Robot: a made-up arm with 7 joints.
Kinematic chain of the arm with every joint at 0, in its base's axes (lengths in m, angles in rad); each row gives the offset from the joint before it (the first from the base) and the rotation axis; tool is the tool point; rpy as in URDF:
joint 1: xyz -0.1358 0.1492 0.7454 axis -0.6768 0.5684 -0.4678
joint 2: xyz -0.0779 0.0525 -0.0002 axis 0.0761 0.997 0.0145
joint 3: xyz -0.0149 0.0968 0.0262 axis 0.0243 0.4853 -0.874
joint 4: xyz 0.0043 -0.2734 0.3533 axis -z
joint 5: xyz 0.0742 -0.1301 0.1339 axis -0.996 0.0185 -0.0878
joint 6: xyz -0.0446 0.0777 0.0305 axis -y
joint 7: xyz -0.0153 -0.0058 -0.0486 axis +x
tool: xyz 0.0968 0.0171 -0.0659 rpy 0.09 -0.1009 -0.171
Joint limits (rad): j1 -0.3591..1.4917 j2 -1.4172..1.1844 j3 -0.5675..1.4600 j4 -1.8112..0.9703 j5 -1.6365..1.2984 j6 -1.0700..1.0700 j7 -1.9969..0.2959
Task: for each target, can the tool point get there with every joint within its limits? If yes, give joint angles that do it. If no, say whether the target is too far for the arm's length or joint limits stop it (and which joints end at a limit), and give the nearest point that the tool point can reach.
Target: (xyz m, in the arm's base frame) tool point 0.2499 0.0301 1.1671
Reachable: yes | joints 0.8168 0.4119 -0.1983 0.2465 0.4877 0.7356 -1.7702
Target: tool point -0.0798 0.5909 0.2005
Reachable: no: joint limits stop it (at a limit: joint 1, joint 3, joint 4, joint 5) | nearest point -0.1850 0.6617 0.7994 | short by 0.612 m
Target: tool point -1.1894 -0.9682 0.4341
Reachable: no: too far | nearest point -0.7920 -0.2811 0.6150 | short by 0.814 m
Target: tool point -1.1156 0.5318 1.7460
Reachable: no: too far | nearest point -0.7071 0.3790 1.3032 | short by 0.621 m
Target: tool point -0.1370 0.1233 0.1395
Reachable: no: joint limits stop it (at a limit: joint 2, joint 3, joint 4, joint 5) | nearest point 0.1185 -0.0782 0.6103 | short by 0.572 m
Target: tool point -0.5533 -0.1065 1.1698
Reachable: yes | joints 0.0187 -0.4586 1.2074 0.3443 0.8721 0.4257 -1.7182
